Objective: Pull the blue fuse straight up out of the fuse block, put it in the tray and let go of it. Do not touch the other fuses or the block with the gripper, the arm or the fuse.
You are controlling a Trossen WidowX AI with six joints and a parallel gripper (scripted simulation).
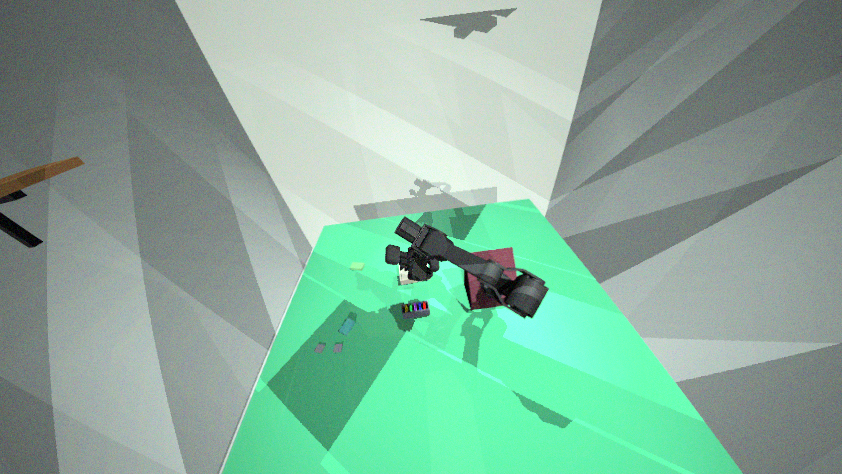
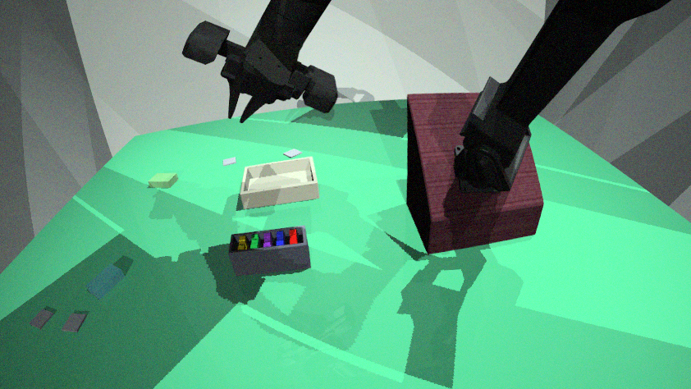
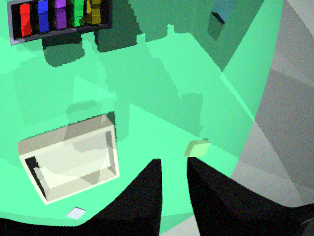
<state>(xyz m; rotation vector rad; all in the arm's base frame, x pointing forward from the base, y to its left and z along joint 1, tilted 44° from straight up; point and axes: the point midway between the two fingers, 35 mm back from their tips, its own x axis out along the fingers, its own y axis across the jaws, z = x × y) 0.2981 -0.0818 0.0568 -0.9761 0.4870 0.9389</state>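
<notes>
The blue fuse is 4 cm behind my gripper tip, 6 cm to the left of it and 16 cm below it. From my gripper tip the other things lie so: green fuse (1 cm behind, 6 cm to the left, 16 cm below); then yellow fuse (1 cm ahead, 7 cm to the left, 16 cm below); then purple fuse (3 cm behind, 6 cm to the left, 16 cm below).
</notes>
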